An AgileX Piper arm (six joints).
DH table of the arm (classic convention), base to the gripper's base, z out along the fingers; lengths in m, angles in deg. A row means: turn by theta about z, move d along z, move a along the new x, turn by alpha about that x. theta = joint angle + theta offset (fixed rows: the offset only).
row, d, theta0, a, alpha
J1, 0.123, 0, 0, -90
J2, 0, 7.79, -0.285, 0
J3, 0, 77.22, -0.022, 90
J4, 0.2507, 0, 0, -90
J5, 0, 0, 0, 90
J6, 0.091, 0, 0, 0
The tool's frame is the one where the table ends.
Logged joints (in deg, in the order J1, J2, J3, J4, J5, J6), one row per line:
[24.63 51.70 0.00 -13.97 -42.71 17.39]
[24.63 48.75 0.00 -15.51 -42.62 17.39]
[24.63 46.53 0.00 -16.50 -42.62 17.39]
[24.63 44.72 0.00 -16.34 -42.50 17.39]
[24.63 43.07 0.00 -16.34 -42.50 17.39]
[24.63 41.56 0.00 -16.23 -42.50 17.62]
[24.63 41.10 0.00 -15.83 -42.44 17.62]
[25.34 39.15 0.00 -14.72 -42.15 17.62]
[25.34 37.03 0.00 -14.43 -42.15 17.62]
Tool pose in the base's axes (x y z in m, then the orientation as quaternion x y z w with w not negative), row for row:
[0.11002 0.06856 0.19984 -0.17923 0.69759 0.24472 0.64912]
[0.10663 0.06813 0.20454 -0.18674 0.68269 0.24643 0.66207]
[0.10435 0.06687 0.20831 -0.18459 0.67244 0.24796 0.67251]
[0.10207 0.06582 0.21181 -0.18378 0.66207 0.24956 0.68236]
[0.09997 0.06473 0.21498 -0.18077 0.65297 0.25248 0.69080]
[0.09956 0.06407 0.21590 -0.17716 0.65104 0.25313 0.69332]
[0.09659 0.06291 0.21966 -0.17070 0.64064 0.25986 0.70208]
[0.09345 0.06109 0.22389 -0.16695 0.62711 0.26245 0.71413]
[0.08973 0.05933 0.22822 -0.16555 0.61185 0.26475 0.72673]
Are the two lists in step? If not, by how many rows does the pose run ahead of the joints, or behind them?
The pose runs 1 row ahead of the joints: the pose in row i belongs to the joints in row i + 1.
